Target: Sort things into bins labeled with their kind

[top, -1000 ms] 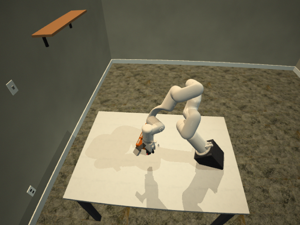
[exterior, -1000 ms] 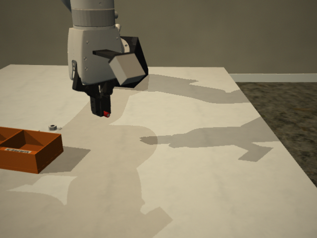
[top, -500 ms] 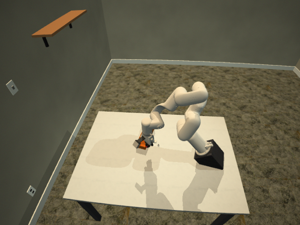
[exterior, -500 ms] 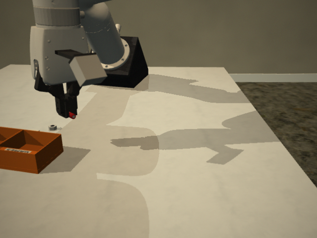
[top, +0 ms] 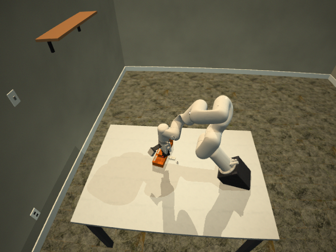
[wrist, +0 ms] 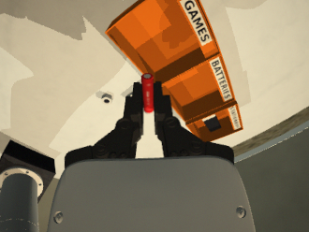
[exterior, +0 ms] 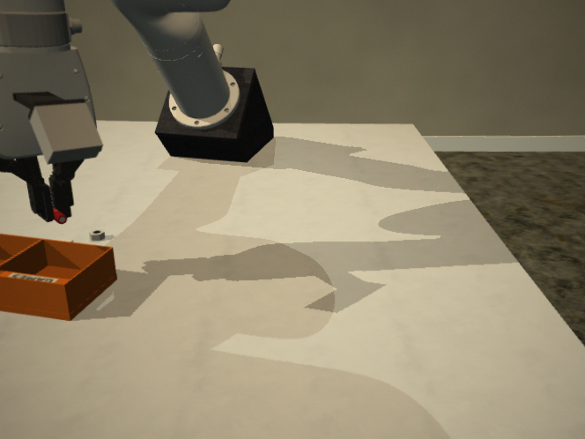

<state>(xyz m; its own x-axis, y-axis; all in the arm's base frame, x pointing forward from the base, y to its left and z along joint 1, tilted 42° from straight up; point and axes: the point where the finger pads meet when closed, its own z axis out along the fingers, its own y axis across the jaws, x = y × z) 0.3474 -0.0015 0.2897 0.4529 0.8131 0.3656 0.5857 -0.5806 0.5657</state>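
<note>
Right now the white domino is 9 cm below my hand, 4 cm to the right of it and 4 cm behind it. Also, from my hand: black thing (14 cm to the right, 7 cm below, 2 cm ahead); grey nut (9 cm below, 9 cm behind, 1 cm to the right); red battery (2 cm below).
</note>
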